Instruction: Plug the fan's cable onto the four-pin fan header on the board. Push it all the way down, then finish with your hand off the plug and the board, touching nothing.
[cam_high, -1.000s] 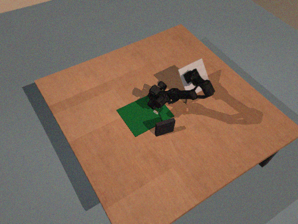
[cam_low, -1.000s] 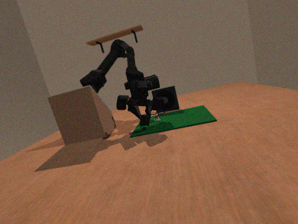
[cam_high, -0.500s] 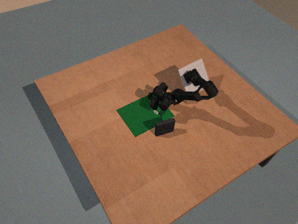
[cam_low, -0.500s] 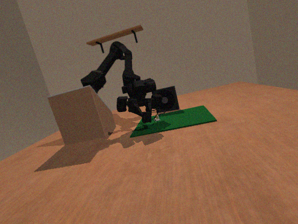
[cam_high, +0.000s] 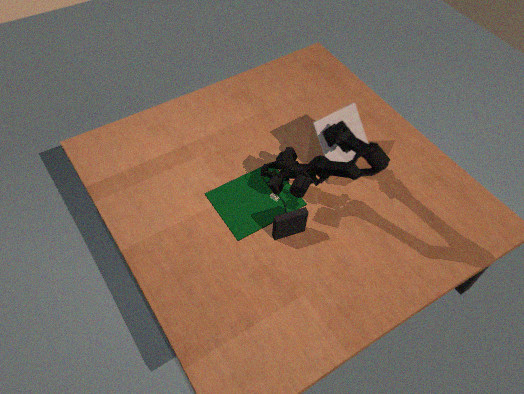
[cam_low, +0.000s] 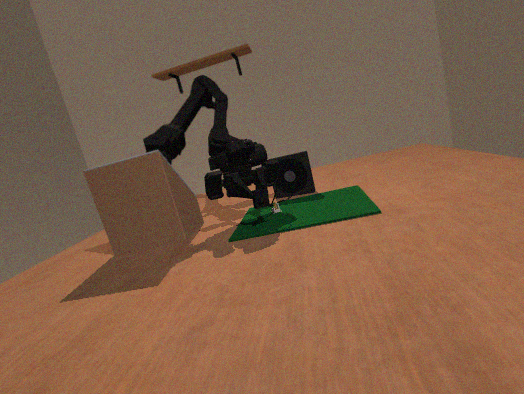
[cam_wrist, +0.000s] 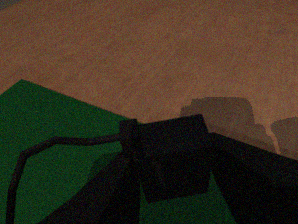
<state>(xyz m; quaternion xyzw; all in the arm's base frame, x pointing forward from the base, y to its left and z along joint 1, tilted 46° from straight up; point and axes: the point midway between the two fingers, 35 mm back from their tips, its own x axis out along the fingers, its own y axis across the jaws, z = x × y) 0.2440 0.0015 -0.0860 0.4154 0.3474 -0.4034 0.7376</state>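
The green board lies 8 cm ahead of my gripper tip, 5 cm to the left of it and 8 cm below it. The rest, counted from my gripper tip: dark square fan (8 cm ahead, 23 cm to the left, 1 cm below); then black plug (1 cm below).
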